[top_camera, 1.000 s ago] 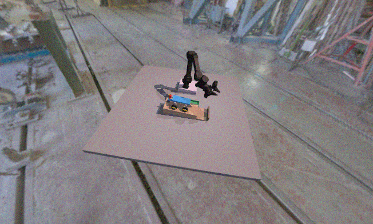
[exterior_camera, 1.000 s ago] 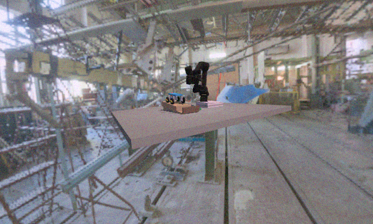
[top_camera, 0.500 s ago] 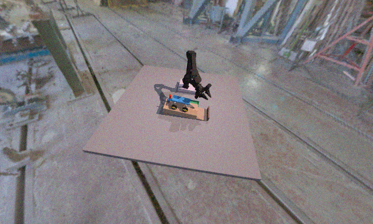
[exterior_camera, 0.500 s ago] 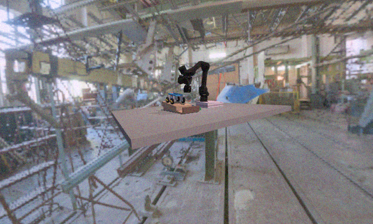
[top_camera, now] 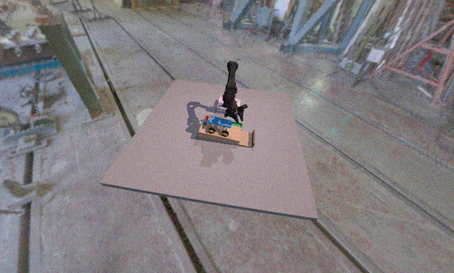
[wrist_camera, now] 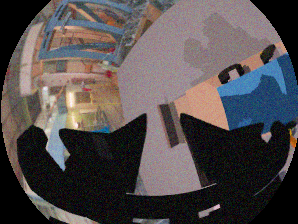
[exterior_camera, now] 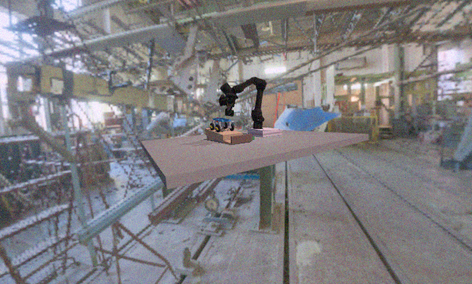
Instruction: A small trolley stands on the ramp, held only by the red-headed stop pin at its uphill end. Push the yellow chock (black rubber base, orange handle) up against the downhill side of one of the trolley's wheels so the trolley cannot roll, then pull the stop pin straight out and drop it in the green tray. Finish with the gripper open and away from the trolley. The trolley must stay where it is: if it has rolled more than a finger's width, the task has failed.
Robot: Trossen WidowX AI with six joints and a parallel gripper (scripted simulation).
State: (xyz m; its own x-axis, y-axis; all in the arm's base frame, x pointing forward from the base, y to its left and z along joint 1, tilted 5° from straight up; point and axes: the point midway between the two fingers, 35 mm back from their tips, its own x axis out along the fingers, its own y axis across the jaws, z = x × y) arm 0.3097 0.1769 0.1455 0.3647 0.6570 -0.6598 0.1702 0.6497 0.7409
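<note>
The red-headed stop pin is 1 cm ahead of my gripper tip, 26 cm to the right of it and 6 cm below it. From my gripper tip the other things lie so: raised end stop 4 cm behind, 12 cm to the left, 16 cm below; then blue trolley 1 cm ahead, 15 cm to the right, 8 cm below; then yellow chock 9 cm behind, 29 cm to the right, 17 cm below.
</note>
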